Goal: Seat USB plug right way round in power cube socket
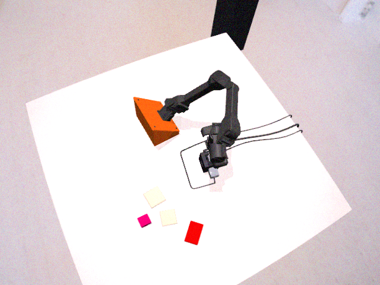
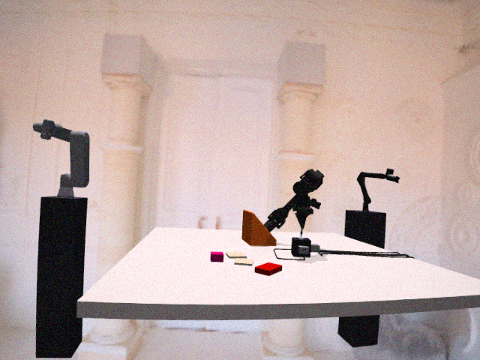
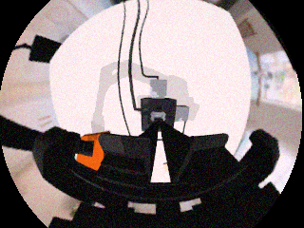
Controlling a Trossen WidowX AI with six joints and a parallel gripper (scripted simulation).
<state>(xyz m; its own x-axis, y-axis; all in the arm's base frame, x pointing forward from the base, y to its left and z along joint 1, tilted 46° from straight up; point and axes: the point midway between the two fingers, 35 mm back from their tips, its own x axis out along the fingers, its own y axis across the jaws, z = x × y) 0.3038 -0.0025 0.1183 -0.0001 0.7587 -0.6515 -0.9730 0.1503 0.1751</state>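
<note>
My gripper tip is 2 cm above the USB plug. Also, from my gripper tip: red block: 25 cm ahead, 24 cm to the right, 11 cm below; then magenta block: 40 cm to the right, 11 cm below, 10 cm ahead.
</note>
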